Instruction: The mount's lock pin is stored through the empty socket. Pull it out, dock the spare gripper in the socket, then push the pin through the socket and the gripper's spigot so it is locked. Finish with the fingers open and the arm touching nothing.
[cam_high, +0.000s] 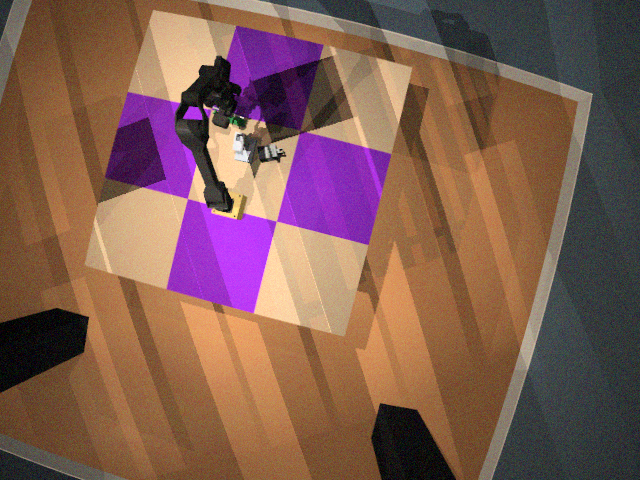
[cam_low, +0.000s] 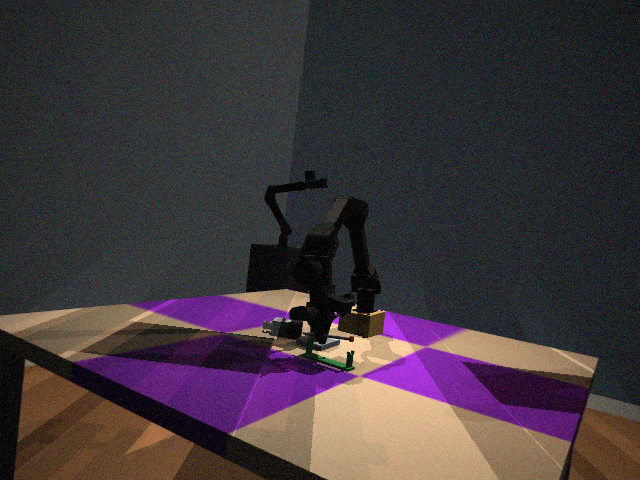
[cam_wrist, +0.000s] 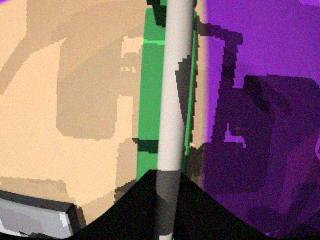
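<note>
The green rack is 2 cm to the left of my gripper tip and 2 cm below it. From my gripper tip the other things lie so: spare gripper 12 cm behind, 21 cm to the right, 2 cm below; then mount 12 cm behind, 8 cm to the right, 1 cm above.
</note>
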